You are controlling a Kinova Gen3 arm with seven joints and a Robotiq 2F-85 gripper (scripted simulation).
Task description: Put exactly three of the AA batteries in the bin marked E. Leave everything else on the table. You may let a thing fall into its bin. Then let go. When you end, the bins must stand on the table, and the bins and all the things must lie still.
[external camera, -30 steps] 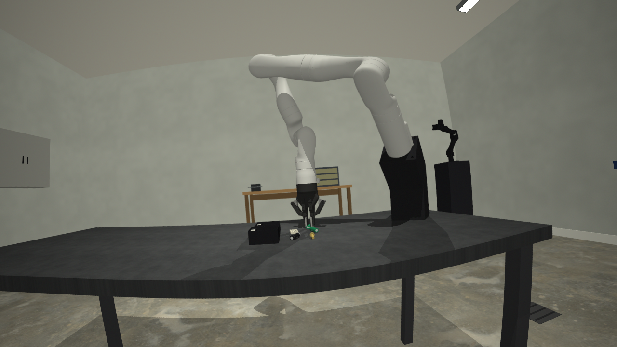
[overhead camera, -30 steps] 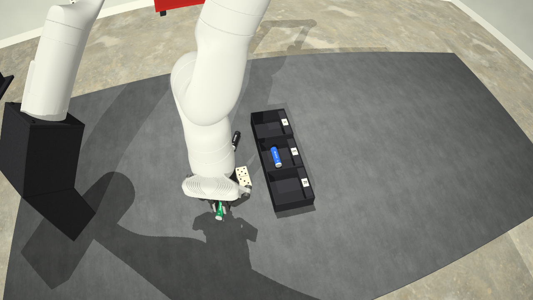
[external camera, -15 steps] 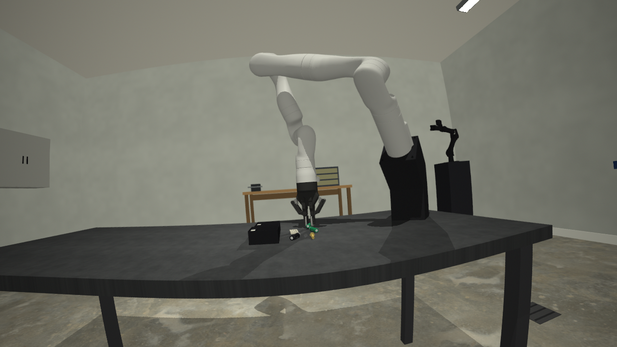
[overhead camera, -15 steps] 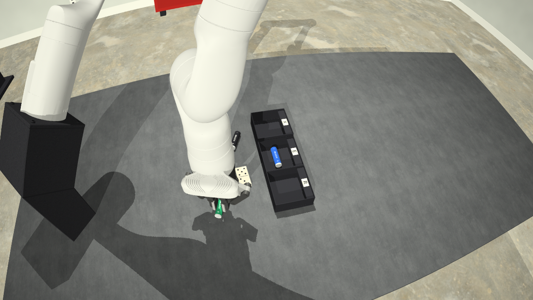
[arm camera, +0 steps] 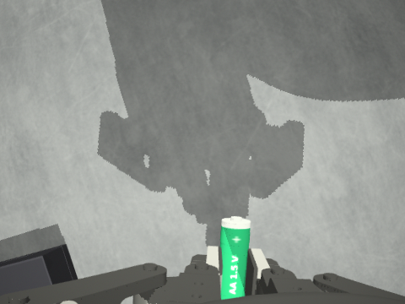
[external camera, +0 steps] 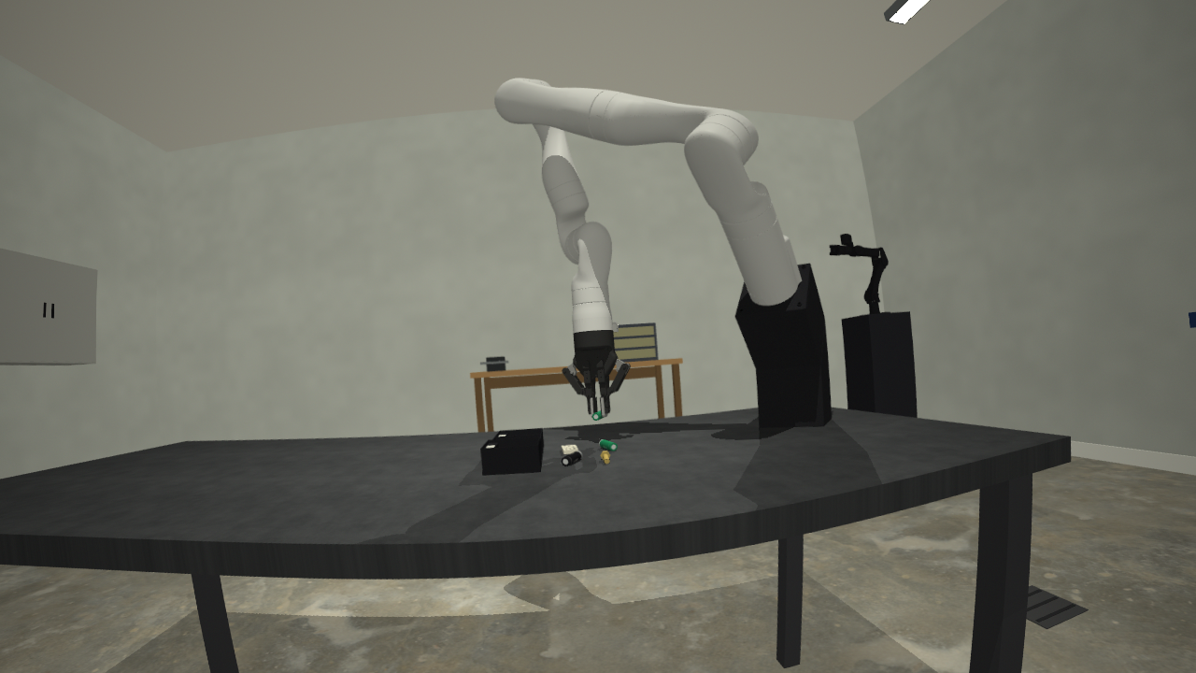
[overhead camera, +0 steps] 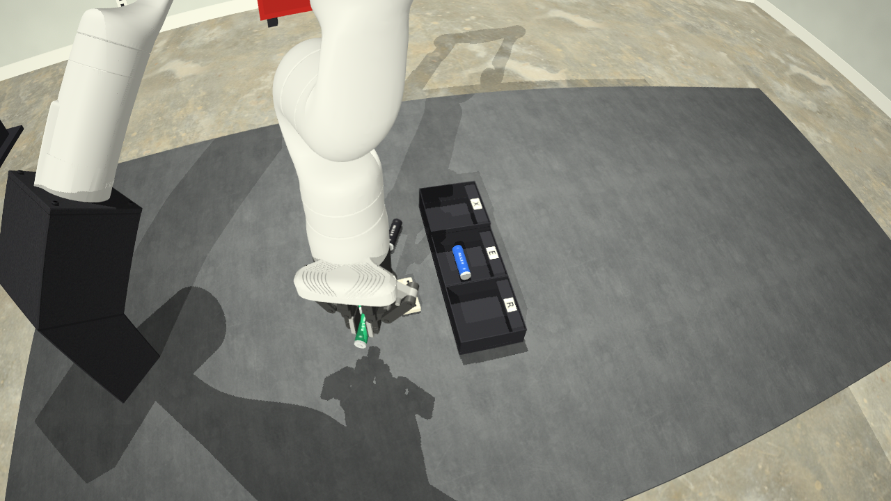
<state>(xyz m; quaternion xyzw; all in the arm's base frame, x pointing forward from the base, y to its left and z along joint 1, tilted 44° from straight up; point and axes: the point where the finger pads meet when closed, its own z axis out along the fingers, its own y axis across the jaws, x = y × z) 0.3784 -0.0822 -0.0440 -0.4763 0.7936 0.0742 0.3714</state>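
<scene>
Now: hand 15 cm short of the black bin marked E, 10 cm to the right of it and 5 cm above it. Also, from my hand: small yellow piece: 17 cm to the left, 6 cm below; white domino: 7 cm to the left, 6 cm below, 6 cm ahead; blue AA battery: 14 cm ahead, 10 cm to the left, 5 cm below.
</scene>
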